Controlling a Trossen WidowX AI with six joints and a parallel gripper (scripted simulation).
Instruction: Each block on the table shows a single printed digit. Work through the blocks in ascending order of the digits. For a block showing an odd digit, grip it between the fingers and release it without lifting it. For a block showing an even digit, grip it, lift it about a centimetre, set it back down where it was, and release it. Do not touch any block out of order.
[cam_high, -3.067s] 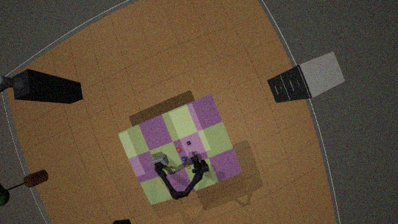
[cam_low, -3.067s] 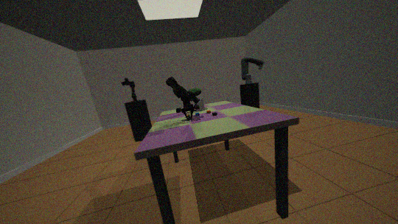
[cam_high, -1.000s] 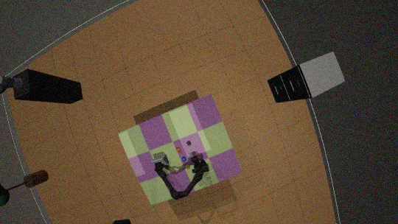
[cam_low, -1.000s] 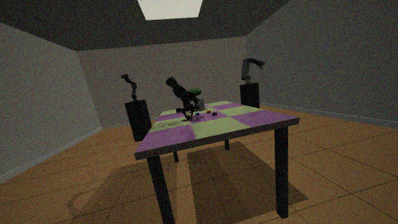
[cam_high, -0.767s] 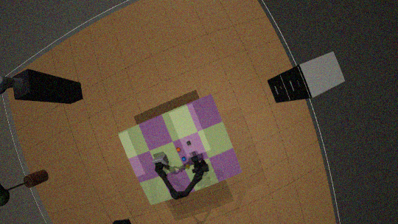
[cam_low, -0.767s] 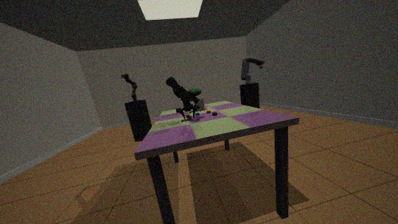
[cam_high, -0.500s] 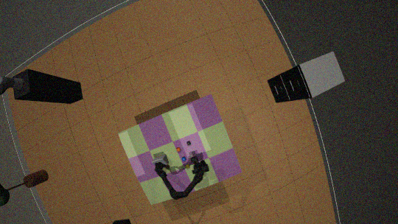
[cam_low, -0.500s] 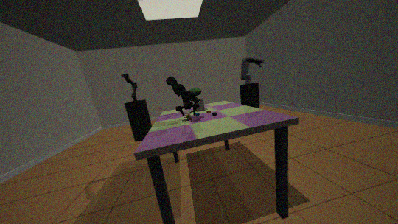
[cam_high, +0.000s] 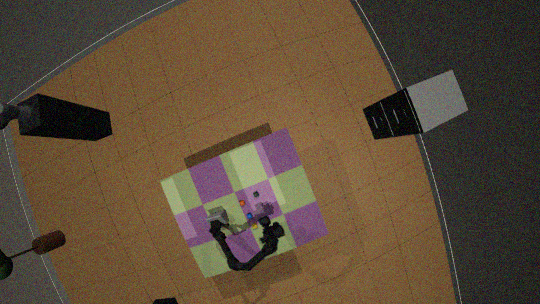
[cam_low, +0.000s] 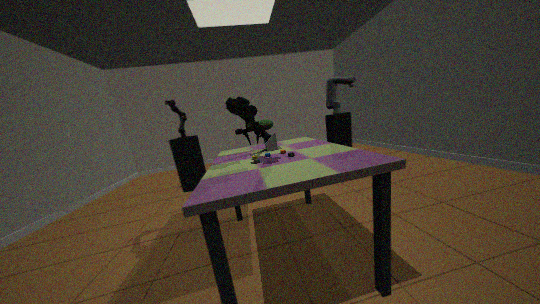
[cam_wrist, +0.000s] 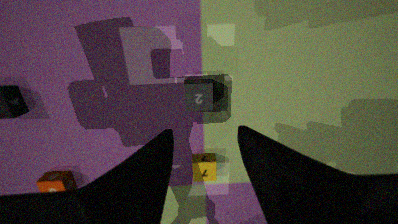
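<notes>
My gripper tip is now 220 mm to the right of the dark block, 110 mm above it and 40 mm past it. Also, from my gripper tip: grey block (110 mm below, 10 mm behind); then blue block (130 mm behind, 110 mm below, 70 mm to the left); then yellow block (110 mm below, 110 mm behind, 20 mm to the right).
</notes>
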